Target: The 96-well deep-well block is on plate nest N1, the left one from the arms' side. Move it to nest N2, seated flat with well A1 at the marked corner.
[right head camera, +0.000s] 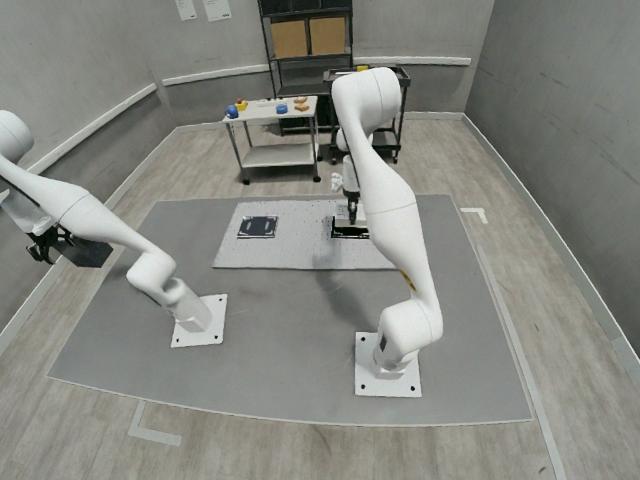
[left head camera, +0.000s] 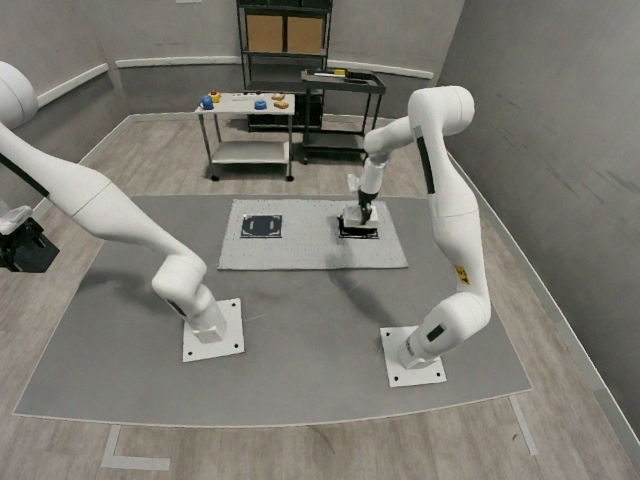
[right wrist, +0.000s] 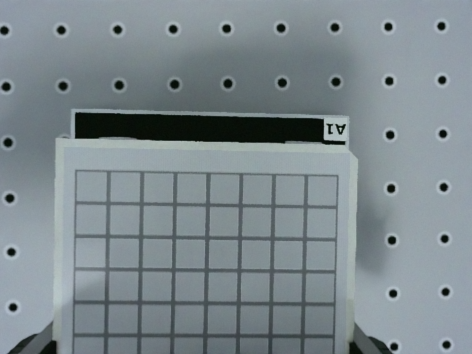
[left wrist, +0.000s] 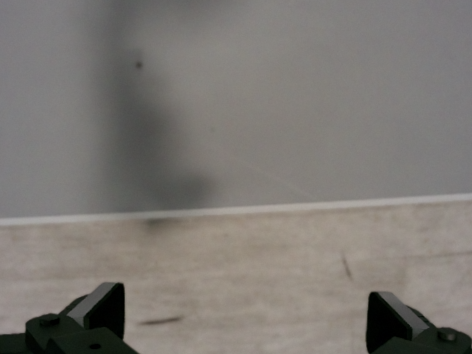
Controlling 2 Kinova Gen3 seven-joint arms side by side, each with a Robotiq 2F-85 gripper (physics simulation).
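Where they show: left gripper, fingertip midpoint: [right head camera: 63,254] [left head camera: 31,258] [left wrist: 245,315]; right gripper, fingertip midpoint: [right head camera: 352,216] [left head camera: 360,216] [right wrist: 206,348]; left arm's base, origin of the base link: [right head camera: 199,319] [left head camera: 213,328]; right arm's base, origin of the base link: [right head camera: 386,362] [left head camera: 412,354].
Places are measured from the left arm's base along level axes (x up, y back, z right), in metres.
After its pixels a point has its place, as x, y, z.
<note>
The white deep-well block [left head camera: 351,215] @(0.100, -0.302, 0.534) [right head camera: 342,210] @(0.100, -0.325, 0.545) [right wrist: 205,255] @(0.100, -0.319, 0.548) is between the fingers of my right gripper [left head camera: 364,219] @(0.076, -0.311, 0.582) [right head camera: 352,219] @(0.076, -0.311, 0.582) [right wrist: 202,345] @(0.076, -0.311, 0.582), which is shut on it. It looks level and is over nest N2 [left head camera: 358,237] @(0.020, -0.254, 0.563) [right head camera: 348,237] @(0.019, -0.256, 0.555) [right wrist: 200,126] @(0.025, -0.324, 0.506), the right dark nest. A strip of the nest with its A1 label shows past the block's top edge in the right wrist view. The block's clipped corner is on the label's side. A gap below the block is hard to judge. Nest N1 [left head camera: 261,226] @(0.024, -0.377, 0.194) [right head camera: 257,226] @(0.025, -0.381, 0.195) is empty. My left gripper [left wrist: 245,315] @(0.208, -0.200, -0.493) is open and empty, far left.
Both nests are on a light perforated board [left head camera: 310,258] @(0.013, -0.195, 0.353) [right head camera: 305,258] @(0.013, -0.189, 0.381) on the grey mat [left head camera: 289,361] @(0.000, 0.143, 0.212) [right head camera: 289,361] @(0.000, 0.168, 0.302). A dark boxy shape [left head camera: 36,254] [right head camera: 85,252] shows beside the left gripper. Carts with tools stand behind the board.
</note>
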